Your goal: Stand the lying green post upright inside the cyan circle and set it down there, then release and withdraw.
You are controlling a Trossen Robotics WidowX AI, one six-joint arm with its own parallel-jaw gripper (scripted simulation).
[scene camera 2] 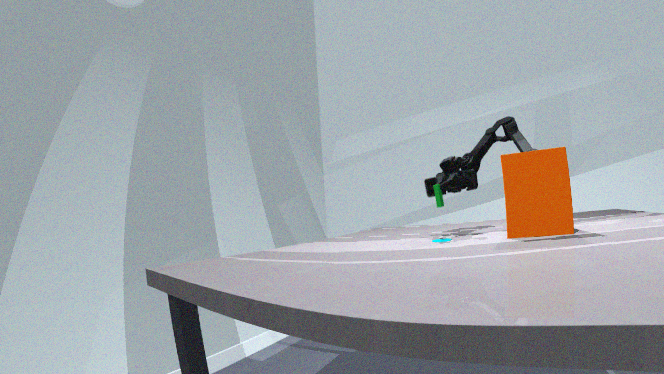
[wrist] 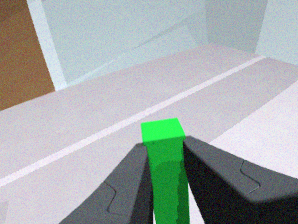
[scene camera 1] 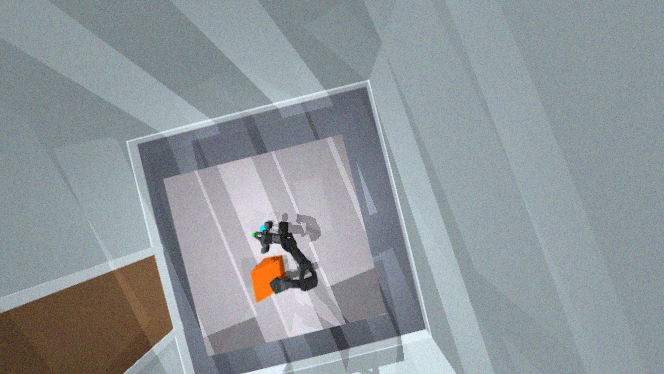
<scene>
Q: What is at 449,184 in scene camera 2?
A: My gripper.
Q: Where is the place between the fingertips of my gripper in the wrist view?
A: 164,149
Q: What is my gripper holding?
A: A green post.
</scene>
